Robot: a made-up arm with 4 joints.
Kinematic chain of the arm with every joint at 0, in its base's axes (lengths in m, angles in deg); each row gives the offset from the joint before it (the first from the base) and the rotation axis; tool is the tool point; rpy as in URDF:
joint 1: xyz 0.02 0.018 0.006 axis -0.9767 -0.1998 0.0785
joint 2: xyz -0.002 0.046 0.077 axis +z
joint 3: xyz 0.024 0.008 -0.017 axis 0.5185 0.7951 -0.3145
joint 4: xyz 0.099 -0.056 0 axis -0.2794 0.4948 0.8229
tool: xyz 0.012 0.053 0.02 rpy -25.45 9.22 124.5
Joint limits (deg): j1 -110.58..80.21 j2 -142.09..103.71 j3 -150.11..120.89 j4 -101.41..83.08
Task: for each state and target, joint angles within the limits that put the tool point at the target. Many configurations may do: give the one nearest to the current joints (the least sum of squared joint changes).
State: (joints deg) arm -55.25 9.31 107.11 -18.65
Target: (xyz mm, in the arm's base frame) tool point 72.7 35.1 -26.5
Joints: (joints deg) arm -41.70 -38.71 78.61 12.79
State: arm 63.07 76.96 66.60 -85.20
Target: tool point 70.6 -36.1 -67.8
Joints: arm 79.27 81.37 107.17 -74.77
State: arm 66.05 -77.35 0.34 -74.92
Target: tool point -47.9 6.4 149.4
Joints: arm 39.58 -95.64 -1.34 -79.55
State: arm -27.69 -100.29 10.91 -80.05
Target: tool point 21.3 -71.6 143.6
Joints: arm 4.34 -78.98 -10.23 -76.35
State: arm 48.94 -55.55 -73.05 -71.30
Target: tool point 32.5 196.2 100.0
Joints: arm 62.92 -72.21 -61.98 -92.30
